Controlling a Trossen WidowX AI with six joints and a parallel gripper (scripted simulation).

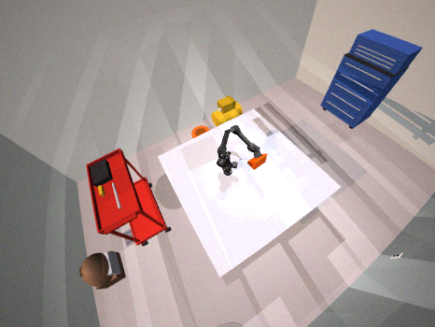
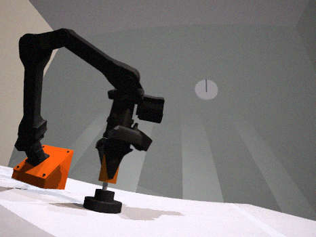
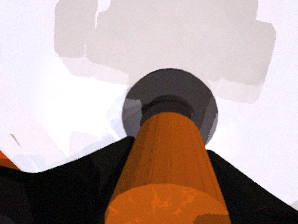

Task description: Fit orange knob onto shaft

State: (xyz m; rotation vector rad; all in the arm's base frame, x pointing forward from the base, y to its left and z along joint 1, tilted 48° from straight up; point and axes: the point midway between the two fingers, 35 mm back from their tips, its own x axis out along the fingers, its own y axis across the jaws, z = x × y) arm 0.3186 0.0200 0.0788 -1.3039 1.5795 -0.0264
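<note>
The orange knob lies 3 cm above my gripper tip. From my gripper tip the other things lie so: round black pedestal 4 cm below.
</note>
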